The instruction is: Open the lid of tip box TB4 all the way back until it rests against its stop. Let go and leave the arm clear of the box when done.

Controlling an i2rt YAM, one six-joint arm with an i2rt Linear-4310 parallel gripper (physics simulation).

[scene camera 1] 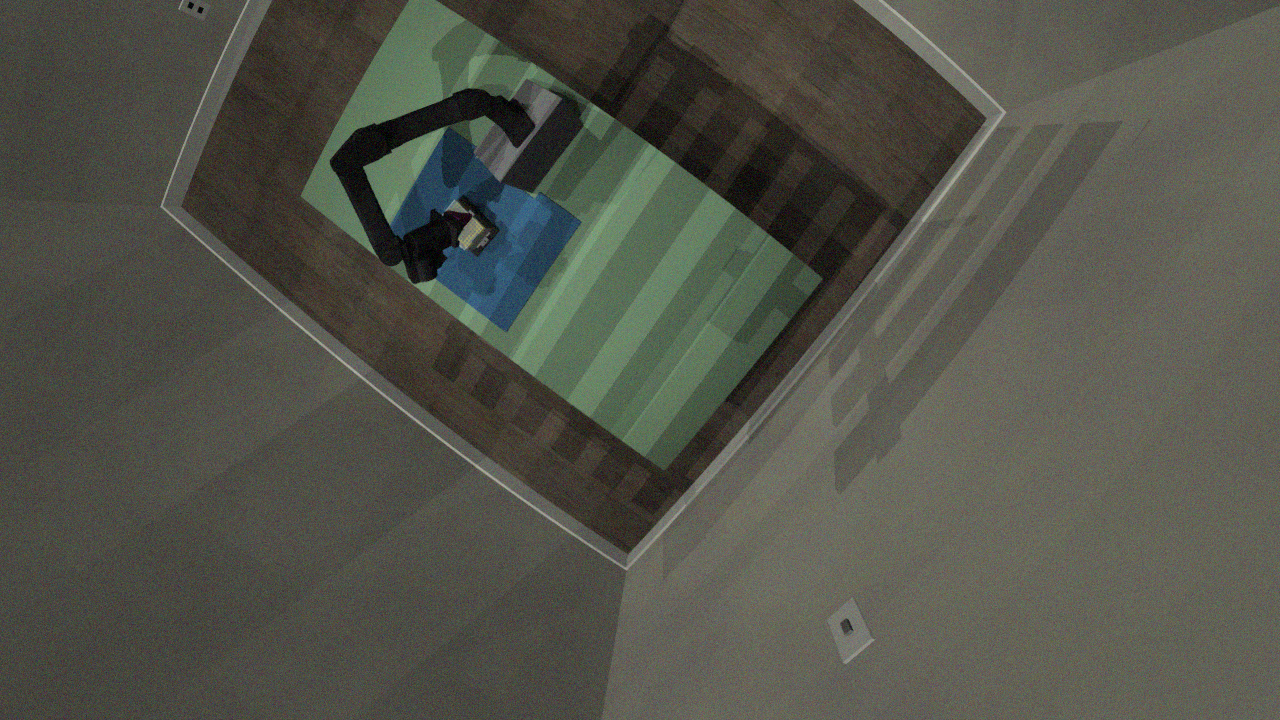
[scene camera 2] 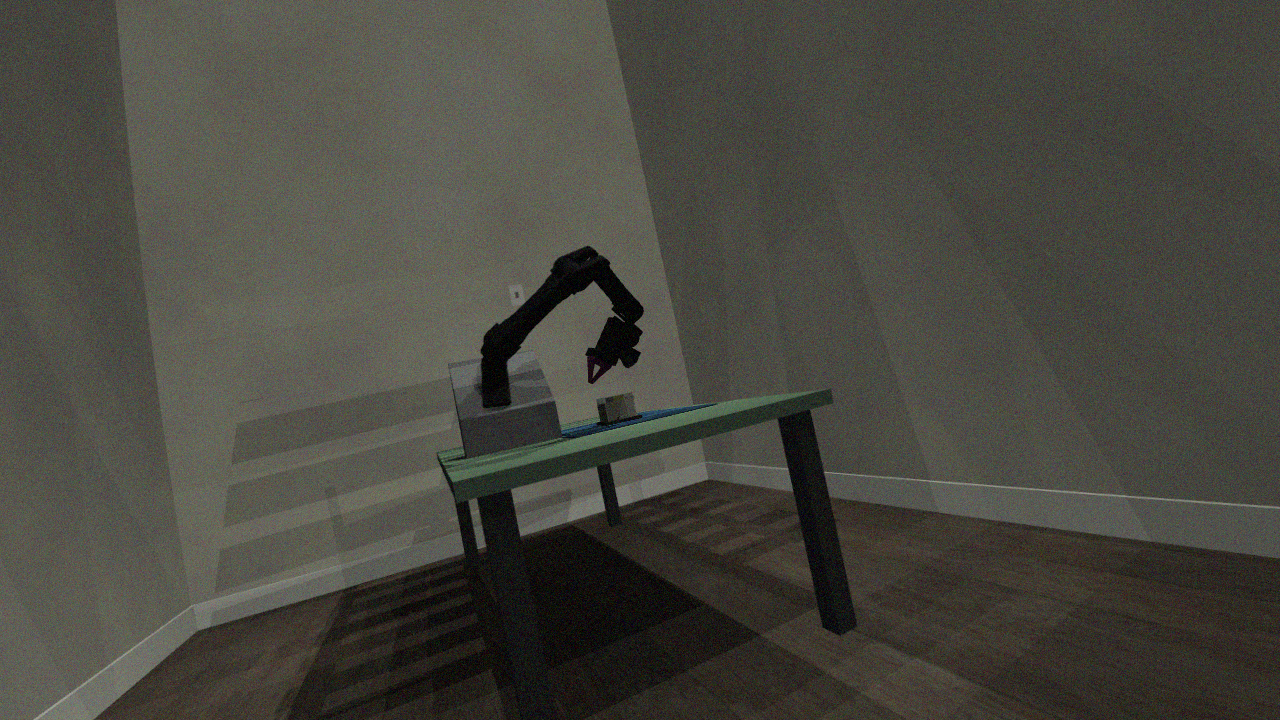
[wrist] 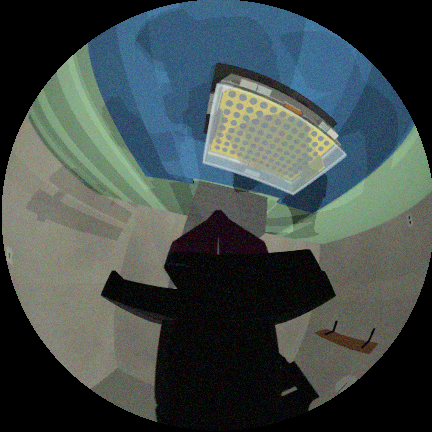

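Seen in the pictures: gripper, fingertip midpoint: [scene camera 1: 471, 215] [scene camera 2: 590, 383] [wrist: 217, 214]; arm's base, origin of the base link: [scene camera 1: 516, 123] [scene camera 2: 495, 382].
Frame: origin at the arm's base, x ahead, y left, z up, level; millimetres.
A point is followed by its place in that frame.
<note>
The tip box [scene camera 1: 474, 234] {y 77, x 309, z -100 mm} [scene camera 2: 615, 408] {y -35, x 305, z -137 mm} [wrist: 265, 137] {y 37, x 333, z -100 mm} sits upright on the blue mat [scene camera 1: 541, 228] {y 192, x 177, z -178 mm} [wrist: 170, 65] {y 158, x 364, z -178 mm}. Its clear lid appears closed over a yellow rack with many round holes in the wrist view. A dark base strip, small pale patches and an orange patch show along one side. No TB4 label is readable. My gripper [scene camera 1: 464, 215] {y 53, x 265, z -51 mm} [scene camera 2: 591, 381] {y 53, x 265, z -51 mm} [wrist: 217, 214] {y 53, x 265, z -51 mm} is shut and empty, with its dark magenta fingertips together. It hangs above the box in scene camera 2, apart from it. In scene camera 1 the fingers overlap the box's edge and hide part of it.
The green table [scene camera 1: 617, 295] {y 485, x 162, z -181 mm} [scene camera 2: 716, 416] {y -536, x 383, z -181 mm} [wrist: 75, 95] carries the mat and the grey block [scene camera 1: 547, 138] {y 87, x -25, z -4 mm} [scene camera 2: 510, 428] {y -88, x 15, z -130 mm} [wrist: 240, 202] {y -8, x 135, z -146 mm} that bears the arm's base. The block stands near the box. A brown wall rack with dark hooks [wrist: 345, 342] shows in the wrist view.
</note>
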